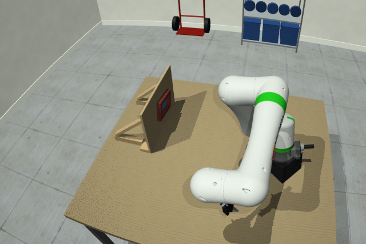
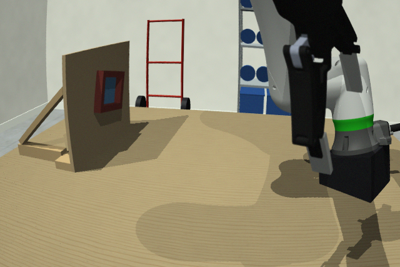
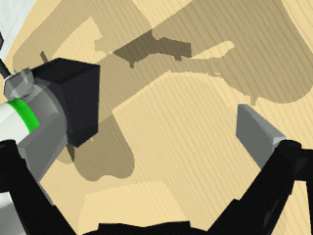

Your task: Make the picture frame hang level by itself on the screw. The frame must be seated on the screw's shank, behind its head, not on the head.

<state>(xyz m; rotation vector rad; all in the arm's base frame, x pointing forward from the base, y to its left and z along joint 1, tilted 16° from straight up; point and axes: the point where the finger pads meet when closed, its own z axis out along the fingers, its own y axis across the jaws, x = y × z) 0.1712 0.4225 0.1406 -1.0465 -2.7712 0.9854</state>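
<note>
My gripper is now 620 mm to the left of the picture frame, 530 mm short of it and 100 mm above it. Round my hand: wooden board (600 mm to the right, 540 mm ahead, 120 mm below).
</note>
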